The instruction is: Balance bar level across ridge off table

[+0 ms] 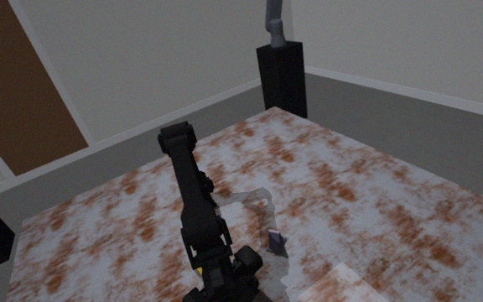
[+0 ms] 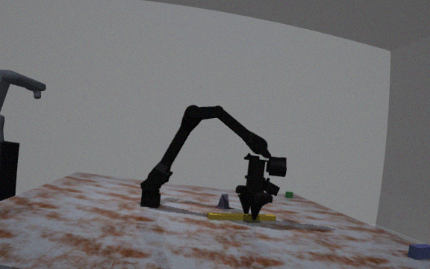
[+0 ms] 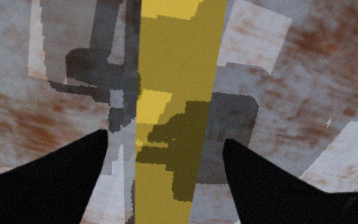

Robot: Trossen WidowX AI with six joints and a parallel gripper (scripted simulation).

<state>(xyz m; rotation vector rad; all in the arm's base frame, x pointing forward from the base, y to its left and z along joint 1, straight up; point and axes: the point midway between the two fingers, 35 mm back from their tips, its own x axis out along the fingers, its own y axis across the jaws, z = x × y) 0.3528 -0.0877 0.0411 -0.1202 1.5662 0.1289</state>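
My gripper tip is now 3 cm past the bar and 1 cm to the left of it. The rest, counted from my gripper tip: blue block: 41 cm to the right, 39 cm ahead, 1 cm above; then green cube: 59 cm to the left, 39 cm ahead, 1 cm above.
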